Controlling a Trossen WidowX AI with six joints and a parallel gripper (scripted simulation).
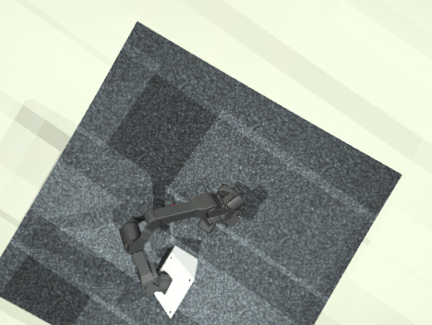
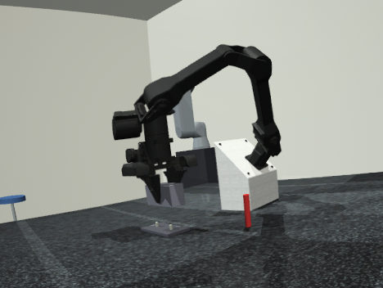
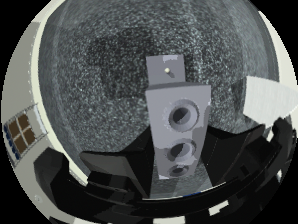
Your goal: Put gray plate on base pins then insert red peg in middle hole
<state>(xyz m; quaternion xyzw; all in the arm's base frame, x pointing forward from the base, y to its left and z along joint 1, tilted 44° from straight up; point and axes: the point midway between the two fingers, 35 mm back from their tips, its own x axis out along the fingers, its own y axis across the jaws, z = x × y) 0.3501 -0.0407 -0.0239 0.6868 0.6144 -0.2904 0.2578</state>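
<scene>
Now: gripper tip 10 mm past the base, 40 mm to the left of it and 70 mm above it. From my gripper tip the other things lie so: gray plate (30 mm above); red peg (100 mm behind, 160 mm to the left, 40 mm below).
</scene>
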